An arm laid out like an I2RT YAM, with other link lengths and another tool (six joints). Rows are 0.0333 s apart.
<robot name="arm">
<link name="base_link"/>
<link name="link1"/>
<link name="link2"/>
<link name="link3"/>
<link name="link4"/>
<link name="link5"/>
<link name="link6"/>
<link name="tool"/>
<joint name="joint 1" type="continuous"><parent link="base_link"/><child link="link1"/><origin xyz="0 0 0.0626" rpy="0 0 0"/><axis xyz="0 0 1"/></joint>
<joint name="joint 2" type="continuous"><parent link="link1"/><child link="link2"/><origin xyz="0.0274 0.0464 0.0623" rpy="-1.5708 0 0"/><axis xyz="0 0 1"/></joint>
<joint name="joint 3" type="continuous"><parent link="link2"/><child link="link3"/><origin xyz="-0.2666 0 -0.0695" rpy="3.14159 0 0"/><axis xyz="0 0 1"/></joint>
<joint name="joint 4" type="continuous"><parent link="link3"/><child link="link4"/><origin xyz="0.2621 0.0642 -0.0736" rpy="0 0 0"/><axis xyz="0 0 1"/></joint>
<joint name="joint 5" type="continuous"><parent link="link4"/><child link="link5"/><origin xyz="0.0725 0.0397 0.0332" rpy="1.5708 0 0"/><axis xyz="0 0 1"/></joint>
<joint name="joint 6" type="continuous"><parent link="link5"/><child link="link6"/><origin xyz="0.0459 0 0.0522" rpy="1.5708 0 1.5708"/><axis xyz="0 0 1"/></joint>
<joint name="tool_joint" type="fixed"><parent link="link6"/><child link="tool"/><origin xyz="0.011 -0.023 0.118" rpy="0.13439 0 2.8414"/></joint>
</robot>
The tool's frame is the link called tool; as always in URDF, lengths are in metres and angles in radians. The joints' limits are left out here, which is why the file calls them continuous.
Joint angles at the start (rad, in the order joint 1, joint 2, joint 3, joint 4, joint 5, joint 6):
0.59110, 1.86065, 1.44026, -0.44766, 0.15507, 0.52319
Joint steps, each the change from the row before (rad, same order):
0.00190, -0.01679, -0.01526, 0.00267, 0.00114, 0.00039
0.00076, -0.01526, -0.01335, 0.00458, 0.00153, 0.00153
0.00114, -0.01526, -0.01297, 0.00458, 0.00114, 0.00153
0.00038, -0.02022, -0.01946, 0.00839, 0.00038, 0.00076
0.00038, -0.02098, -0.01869, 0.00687, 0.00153, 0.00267
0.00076, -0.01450, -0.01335, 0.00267, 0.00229, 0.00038
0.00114, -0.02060, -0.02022, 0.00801, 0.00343, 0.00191
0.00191, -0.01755, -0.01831, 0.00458, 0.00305, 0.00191
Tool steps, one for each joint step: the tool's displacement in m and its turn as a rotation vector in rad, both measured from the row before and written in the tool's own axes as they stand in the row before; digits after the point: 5 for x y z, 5 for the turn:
-0.00009, -0.00170, -0.00390, -0.00424, 0.00100, -0.00053
-0.00054, -0.00079, -0.00367, -0.00657, 0.00070, 0.00190
-0.00027, -0.00071, -0.00373, -0.00683, 0.00139, 0.00159
-0.00078, -0.00130, -0.00439, -0.00888, 0.00216, 0.00165
-0.00103, -0.00118, -0.00481, -0.00914, 0.00133, 0.00371
-0.00078, -0.00146, -0.00319, -0.00416, -0.00078, 0.00055
-0.00103, -0.00172, -0.00434, -0.00880, -0.00032, 0.00253
-0.00068, -0.00254, -0.00340, -0.00429, -0.00061, 0.00127

